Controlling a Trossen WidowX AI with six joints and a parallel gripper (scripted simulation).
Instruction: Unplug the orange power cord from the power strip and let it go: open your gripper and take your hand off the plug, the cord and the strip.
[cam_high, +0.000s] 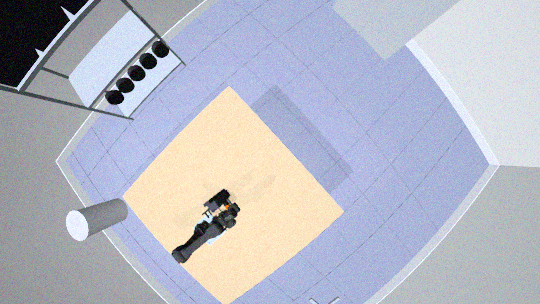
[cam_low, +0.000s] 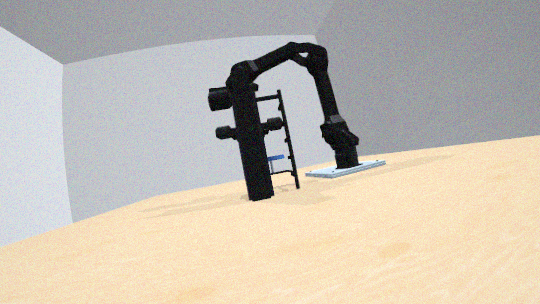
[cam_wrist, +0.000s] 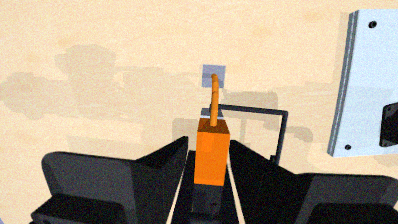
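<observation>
My gripper tip is 3 cm to the right of the orange plug. Also, from my gripper tip: black upright block (4 cm ahead, 12 cm to the left, 5 cm above).
</observation>
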